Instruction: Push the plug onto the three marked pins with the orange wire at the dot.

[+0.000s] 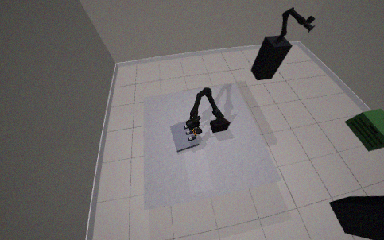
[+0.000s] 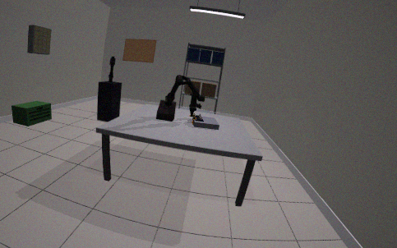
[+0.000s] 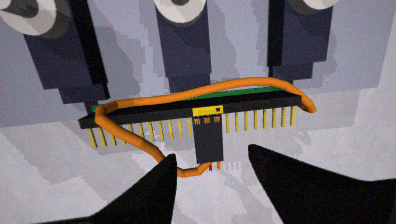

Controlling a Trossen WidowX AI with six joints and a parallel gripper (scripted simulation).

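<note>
My gripper tip is now 30 mm short of the yellow band and 10 mm to the right of it. Round my gripper tip: grey printed holder (190 mm ahead, 50 mm below, 40 mm to the left).
</note>
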